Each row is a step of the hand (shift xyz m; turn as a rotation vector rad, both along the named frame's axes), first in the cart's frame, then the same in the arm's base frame.
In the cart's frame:
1: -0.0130 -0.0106 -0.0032 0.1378 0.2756 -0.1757
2: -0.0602 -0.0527 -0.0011 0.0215 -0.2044 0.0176
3: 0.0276 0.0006 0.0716 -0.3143 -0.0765 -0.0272
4: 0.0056 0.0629 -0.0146 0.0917 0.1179 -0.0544
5: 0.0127 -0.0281 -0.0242 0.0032 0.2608 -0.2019
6: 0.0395 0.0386 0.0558 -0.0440 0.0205 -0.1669
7: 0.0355 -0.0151 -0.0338 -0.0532 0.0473 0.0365
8: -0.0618 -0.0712 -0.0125 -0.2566 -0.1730 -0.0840
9: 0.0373 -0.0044 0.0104 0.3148 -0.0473 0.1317
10: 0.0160 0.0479 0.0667 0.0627 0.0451 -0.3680
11: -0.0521 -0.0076 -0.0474 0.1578 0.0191 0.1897
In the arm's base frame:
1: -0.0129 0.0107 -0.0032 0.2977 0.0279 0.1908
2: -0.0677 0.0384 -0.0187 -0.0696 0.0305 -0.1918
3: -0.0113 -0.0740 -0.0167 -0.2669 0.1668 0.0796
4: 0.0354 -0.0060 0.0539 0.1437 -0.0191 0.0652
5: 0.0106 0.0239 -0.0292 0.1971 0.1074 0.2417
6: 0.0202 -0.0749 0.0124 0.0509 0.1588 0.0489
7: 0.0383 0.0200 -0.0277 -0.0413 -0.0241 0.0642
8: -0.0707 0.0540 -0.0336 -0.2314 0.2201 -0.0289
9: 0.0231 -0.0225 -0.0218 0.1709 -0.2262 -0.1958
10: -0.0001 -0.0778 0.0308 0.2393 0.2881 0.0338
11: -0.0222 0.0641 0.0204 0.0443 -0.2338 -0.0680

